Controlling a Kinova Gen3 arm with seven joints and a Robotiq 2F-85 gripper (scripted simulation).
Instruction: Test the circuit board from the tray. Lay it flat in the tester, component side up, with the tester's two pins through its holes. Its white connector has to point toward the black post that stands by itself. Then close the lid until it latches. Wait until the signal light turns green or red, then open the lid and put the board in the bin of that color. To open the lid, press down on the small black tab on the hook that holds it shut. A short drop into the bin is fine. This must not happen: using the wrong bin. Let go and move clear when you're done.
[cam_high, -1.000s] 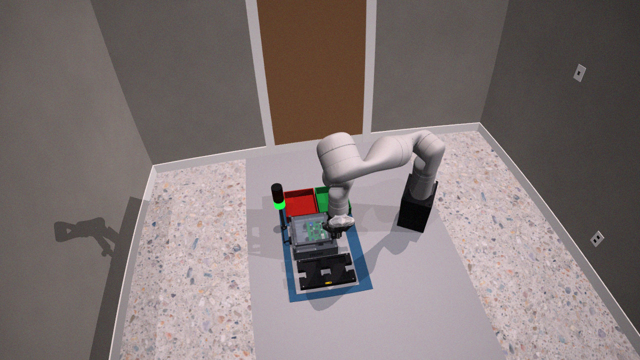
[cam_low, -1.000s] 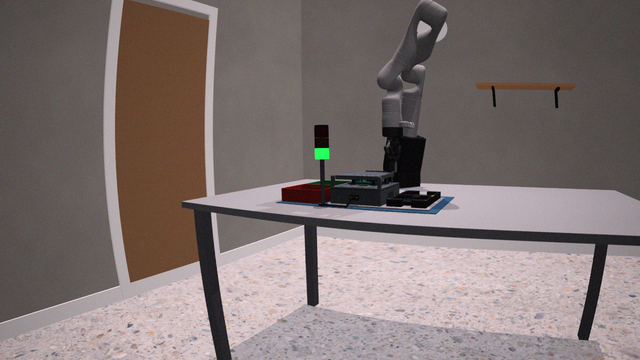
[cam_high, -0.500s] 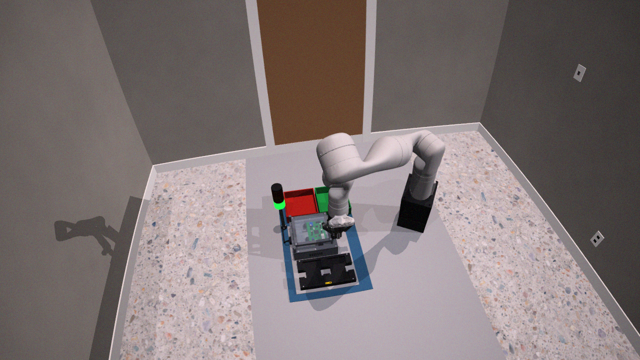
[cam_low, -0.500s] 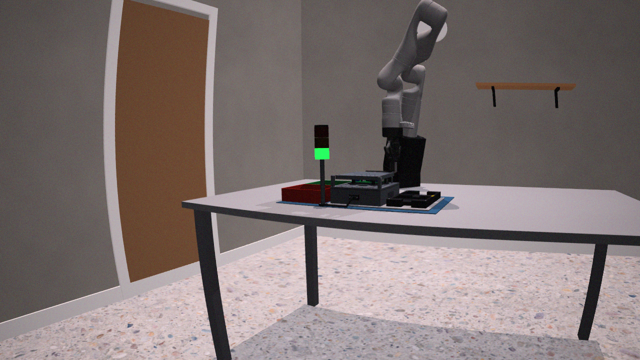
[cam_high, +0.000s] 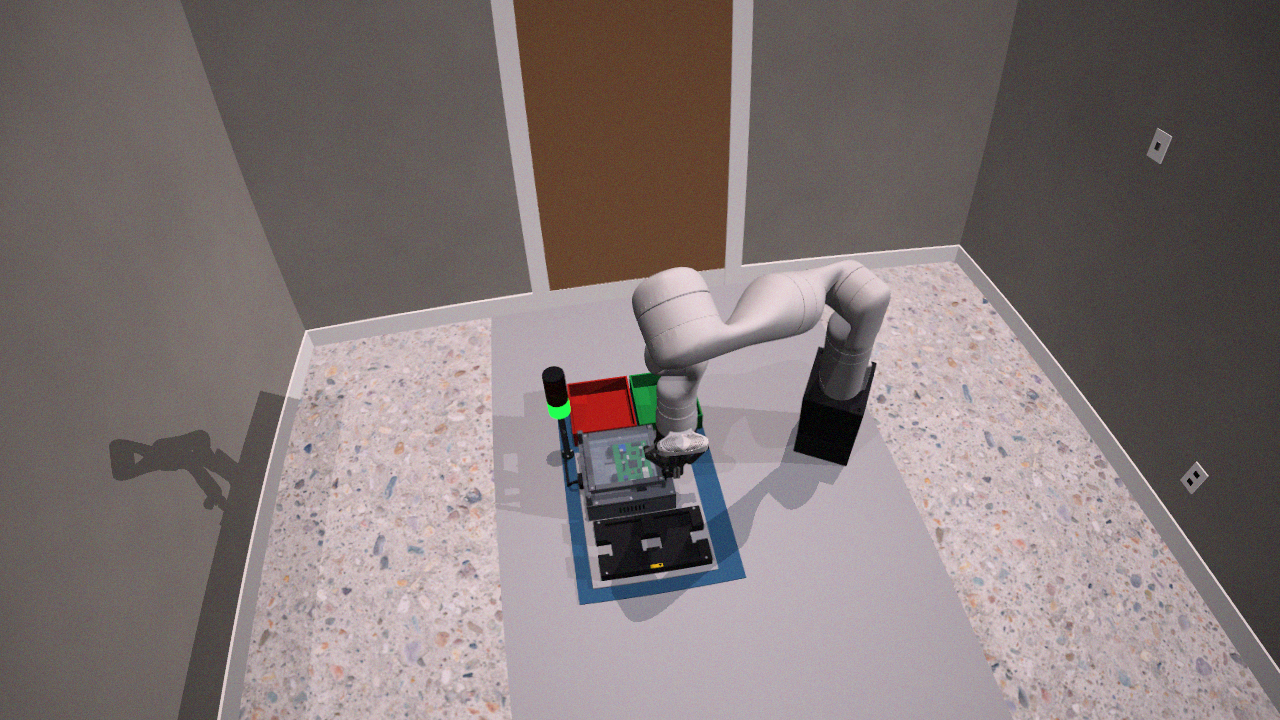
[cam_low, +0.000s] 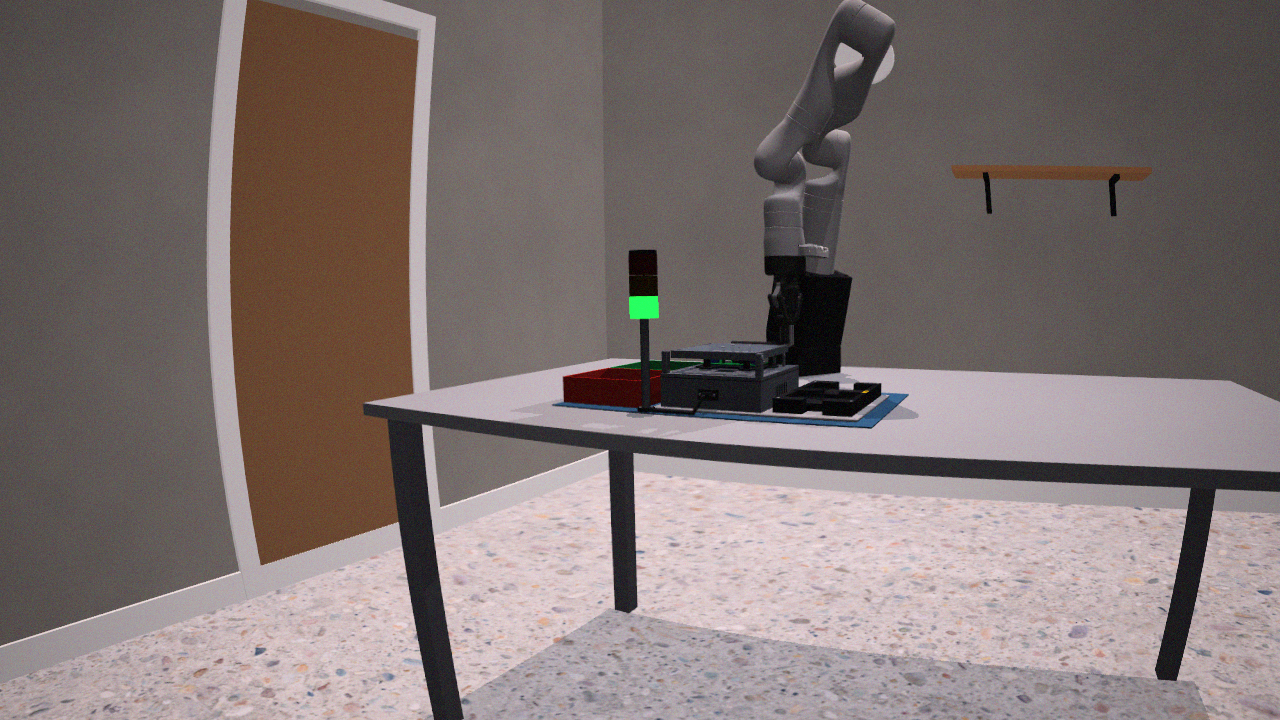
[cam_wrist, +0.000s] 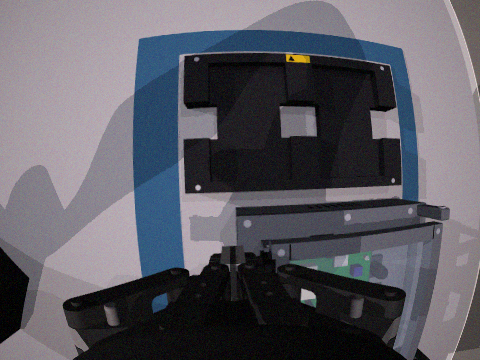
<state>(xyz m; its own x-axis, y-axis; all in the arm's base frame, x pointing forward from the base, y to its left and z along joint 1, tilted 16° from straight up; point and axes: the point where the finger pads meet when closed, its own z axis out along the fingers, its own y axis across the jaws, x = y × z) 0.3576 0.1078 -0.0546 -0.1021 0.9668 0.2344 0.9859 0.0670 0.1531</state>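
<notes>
Now: hand 20 mm short of the latch hook and 20 mm above it. Also, from my hand: green circuit board 80 mm ahead, 50 mm to the right, 40 mm below; then green bin 270 mm to the right, 100 mm below; then lid 90 mm ahead, 60 mm to the right, 20 mm below.
</notes>
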